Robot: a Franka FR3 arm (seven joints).
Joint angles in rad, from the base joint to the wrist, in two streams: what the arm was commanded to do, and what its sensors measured. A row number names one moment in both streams.
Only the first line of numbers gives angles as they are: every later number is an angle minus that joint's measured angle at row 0.
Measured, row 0: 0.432, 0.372, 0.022, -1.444, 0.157, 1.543, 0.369
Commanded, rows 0 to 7: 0.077, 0.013, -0.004, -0.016, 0.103, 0.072, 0.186; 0.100, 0.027, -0.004, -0.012, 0.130, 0.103, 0.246; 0.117, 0.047, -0.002, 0.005, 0.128, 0.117, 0.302; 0.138, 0.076, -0.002, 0.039, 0.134, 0.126, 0.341; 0.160, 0.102, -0.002, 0.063, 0.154, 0.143, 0.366; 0.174, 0.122, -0.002, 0.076, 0.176, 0.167, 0.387; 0.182, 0.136, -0.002, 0.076, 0.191, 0.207, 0.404; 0.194, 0.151, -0.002, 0.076, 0.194, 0.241, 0.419
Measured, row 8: 0.168, 0.081, 0.004, 0.022, 0.147, 0.172, 0.356
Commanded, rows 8 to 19: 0.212, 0.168, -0.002, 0.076, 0.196, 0.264, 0.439; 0.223, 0.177, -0.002, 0.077, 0.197, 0.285, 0.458; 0.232, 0.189, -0.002, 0.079, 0.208, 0.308, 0.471; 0.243, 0.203, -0.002, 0.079, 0.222, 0.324, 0.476; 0.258, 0.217, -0.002, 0.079, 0.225, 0.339, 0.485; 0.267, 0.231, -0.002, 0.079, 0.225, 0.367, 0.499; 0.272, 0.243, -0.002, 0.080, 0.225, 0.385, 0.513; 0.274, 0.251, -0.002, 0.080, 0.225, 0.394, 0.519; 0.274, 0.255, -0.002, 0.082, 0.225, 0.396, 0.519; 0.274, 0.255, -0.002, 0.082, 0.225, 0.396, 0.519; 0.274, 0.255, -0.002, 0.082, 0.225, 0.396, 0.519; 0.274, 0.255, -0.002, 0.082, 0.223, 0.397, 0.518
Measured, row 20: 0.274, 0.239, 0.003, 0.057, 0.202, 0.389, 0.504
